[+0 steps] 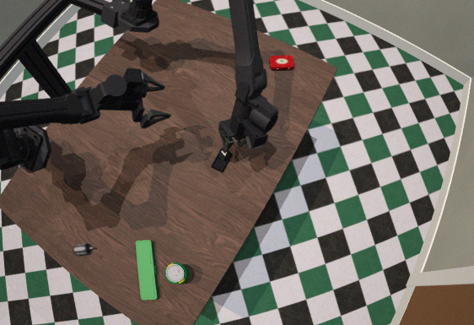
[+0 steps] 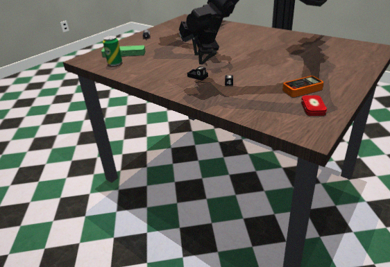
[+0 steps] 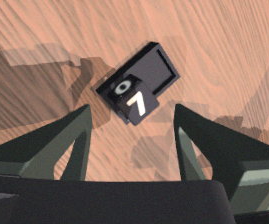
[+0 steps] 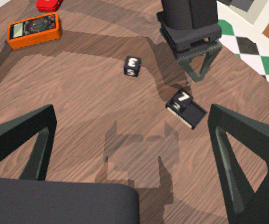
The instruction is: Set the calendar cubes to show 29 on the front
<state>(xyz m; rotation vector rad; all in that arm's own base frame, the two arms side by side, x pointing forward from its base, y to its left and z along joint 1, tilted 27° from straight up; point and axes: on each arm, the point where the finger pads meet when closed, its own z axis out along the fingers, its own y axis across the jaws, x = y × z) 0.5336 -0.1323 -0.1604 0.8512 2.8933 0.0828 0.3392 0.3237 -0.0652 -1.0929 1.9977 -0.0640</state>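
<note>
Right now my left hand is 9 cm above the black calendar tray, 3 cm to the left of it and 2 cm past it. The rest, counted from my left hand: green case 49 cm to the right, 8 cm below, 3 cm behind; black cube 11 cm to the left, 8 cm below, 4 cm behind; red box 42 cm to the left, 8 cm below, 3 cm behind.
</note>
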